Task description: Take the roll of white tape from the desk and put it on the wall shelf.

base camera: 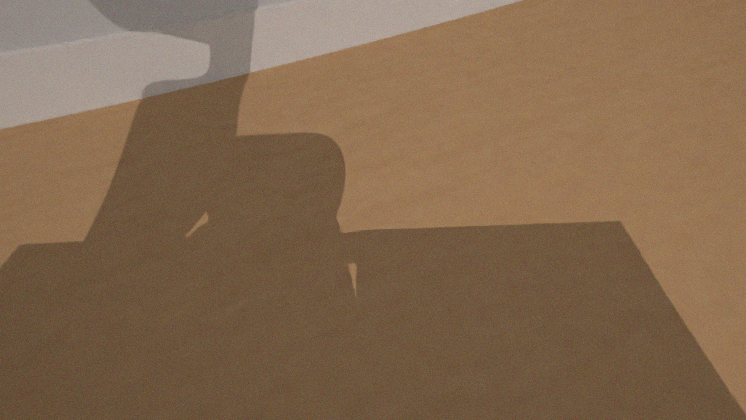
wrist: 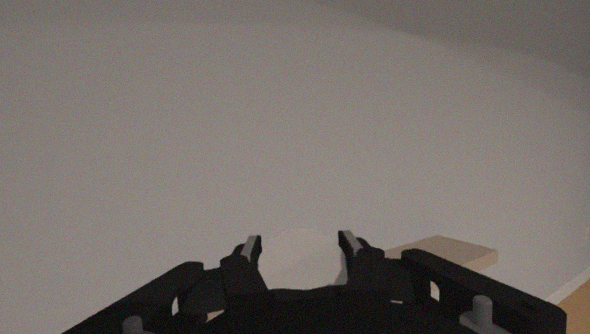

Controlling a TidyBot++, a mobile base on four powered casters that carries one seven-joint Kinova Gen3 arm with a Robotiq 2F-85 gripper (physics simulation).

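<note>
The roll of white tape [wrist: 302, 260] is between the two fingertips at the bottom middle of the wrist view, its pale round face showing against the grey wall. My gripper [wrist: 300, 248] is shut on it; the black fingers stand on its left and right sides, and its lower edge is hidden by the gripper body. A light wooden board [wrist: 440, 246], which looks like the wall shelf, sticks out from the wall behind the right finger; the finger hides part of it. The desk does not show in either view, and the gripper does not show in the base camera view.
The base camera view shows the brown wood floor [base camera: 495, 130] meeting a pale wall strip [base camera: 62, 78] at the upper left. Shadows of the base and arm fall across the floor and wall. In the wrist view, grey wall [wrist: 250, 125] fills most of the background, with floor [wrist: 577, 305] at the lower right.
</note>
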